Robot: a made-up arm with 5 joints.
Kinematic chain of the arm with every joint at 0, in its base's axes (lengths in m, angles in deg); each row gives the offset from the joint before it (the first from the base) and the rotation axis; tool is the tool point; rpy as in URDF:
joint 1: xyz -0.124 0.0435 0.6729 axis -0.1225 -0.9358 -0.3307
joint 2: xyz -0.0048 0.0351 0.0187 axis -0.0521 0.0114 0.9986
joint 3: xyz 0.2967 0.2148 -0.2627 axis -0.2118 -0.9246 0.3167
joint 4: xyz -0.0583 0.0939 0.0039 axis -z
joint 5: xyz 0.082 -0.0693 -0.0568 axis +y
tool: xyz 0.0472 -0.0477 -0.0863 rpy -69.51 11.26 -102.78
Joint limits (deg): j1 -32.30..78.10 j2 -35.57..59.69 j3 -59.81..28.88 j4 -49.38..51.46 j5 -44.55..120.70
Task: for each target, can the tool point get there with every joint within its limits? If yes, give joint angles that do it. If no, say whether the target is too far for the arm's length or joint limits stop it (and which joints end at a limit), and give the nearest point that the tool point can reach.
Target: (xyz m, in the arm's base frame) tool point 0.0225 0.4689 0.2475
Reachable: yes | joints 0.94 31.68 -29.14 -28.97 6.02
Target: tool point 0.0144 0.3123 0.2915
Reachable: yes | joints -19.80 1.63 19.28 -20.14 105.55
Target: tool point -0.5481 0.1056 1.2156
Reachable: no: joint limits stop it (at a limit: joint 1, joint 2, joint 3, joint 4) | nearest point -0.4098 0.3254 0.6471 | short by 0.625 m
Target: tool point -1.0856 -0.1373 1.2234
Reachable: no: too far | nearest point -0.4309 0.2934 0.6194 | short by 0.989 m
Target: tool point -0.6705 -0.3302 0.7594
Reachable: no: joint limits stop it (at a limit: joint 1, joint 2, joint 4) | nearest point -0.4354 0.2622 0.5654 | short by 0.666 m
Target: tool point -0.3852 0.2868 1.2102
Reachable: no: joint limits stop it (at a limit: joint 1, joint 2, joint 3, joint 4, joint 5) | nearest point -0.3897 0.3444 0.6555 | short by 0.558 m
